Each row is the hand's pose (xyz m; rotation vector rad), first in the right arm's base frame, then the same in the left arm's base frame.
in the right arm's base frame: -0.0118 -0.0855 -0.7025 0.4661 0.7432 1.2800
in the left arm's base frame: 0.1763 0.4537 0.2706 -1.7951 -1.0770 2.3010
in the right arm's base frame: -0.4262 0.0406 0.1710 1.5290 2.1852 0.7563
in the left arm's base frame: 0.2947 -0.4498 -0.0762 -1.4515 0.8952 1.4995
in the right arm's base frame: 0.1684 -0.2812 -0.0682 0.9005 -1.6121 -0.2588
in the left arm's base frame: -0.0912 -0.1538 0.4508 -1.6276 0.8588 -1.6255
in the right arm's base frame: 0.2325 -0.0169 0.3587 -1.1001 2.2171 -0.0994
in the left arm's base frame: -0.3398 -0.5036 0.1824 -1.2916 -0.7467 -0.1810
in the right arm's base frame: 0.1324 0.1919 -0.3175 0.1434 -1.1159 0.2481
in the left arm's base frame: -0.1391 0.1632 0.0214 -0.7747 1.8263 -1.5739
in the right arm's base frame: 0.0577 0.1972 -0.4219 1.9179 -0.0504 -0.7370
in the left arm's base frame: -0.0455 0.2490 0.0016 1.1343 0.3629 2.3327
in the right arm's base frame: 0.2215 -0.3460 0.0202 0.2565 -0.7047 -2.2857
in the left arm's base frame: -0.1426 -0.2394 0.5206 2.1517 -0.5696 0.2911
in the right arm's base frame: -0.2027 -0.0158 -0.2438 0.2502 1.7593 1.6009
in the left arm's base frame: 0.2129 -0.0146 0.0943 -2.4536 -0.2608 1.2835
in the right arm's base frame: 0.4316 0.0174 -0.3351 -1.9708 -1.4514 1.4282
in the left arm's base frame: -0.3557 0.2111 0.2880 0.4066 1.5310 0.7480
